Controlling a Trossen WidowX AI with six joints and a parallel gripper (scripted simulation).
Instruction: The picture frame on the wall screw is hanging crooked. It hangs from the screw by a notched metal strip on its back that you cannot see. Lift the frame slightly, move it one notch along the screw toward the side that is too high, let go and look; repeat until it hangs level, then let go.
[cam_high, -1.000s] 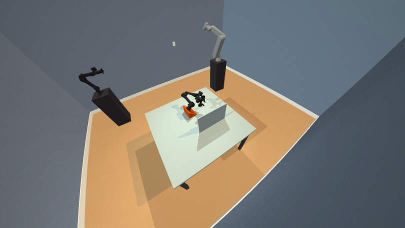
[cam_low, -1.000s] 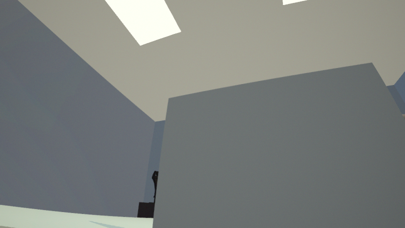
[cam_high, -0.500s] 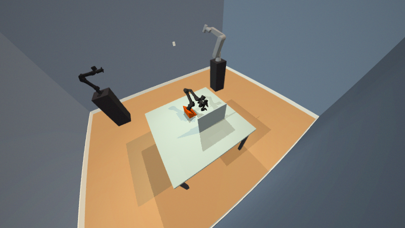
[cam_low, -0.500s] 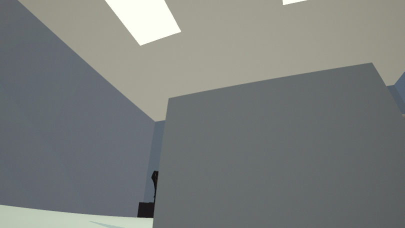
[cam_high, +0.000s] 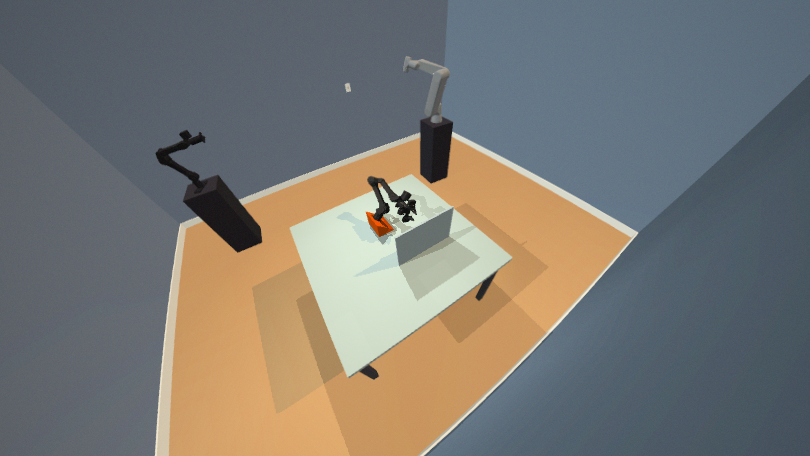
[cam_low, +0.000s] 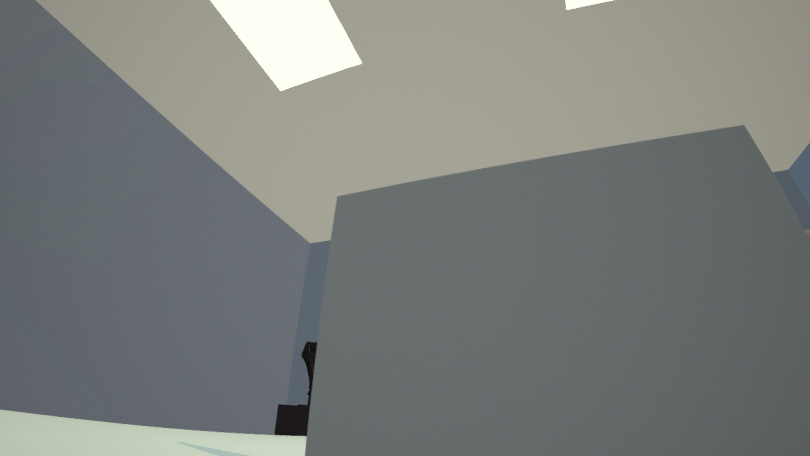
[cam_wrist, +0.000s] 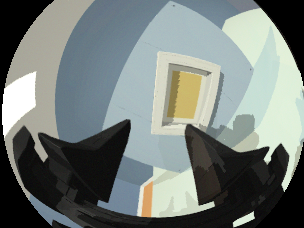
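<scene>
Right now the picture frame is 12 cm ahead of my gripper tip, 5 cm below it and 2 cm to the right of it. Also, from my gripper tip: wall panel: 13 cm ahead, 7 cm below.
</scene>
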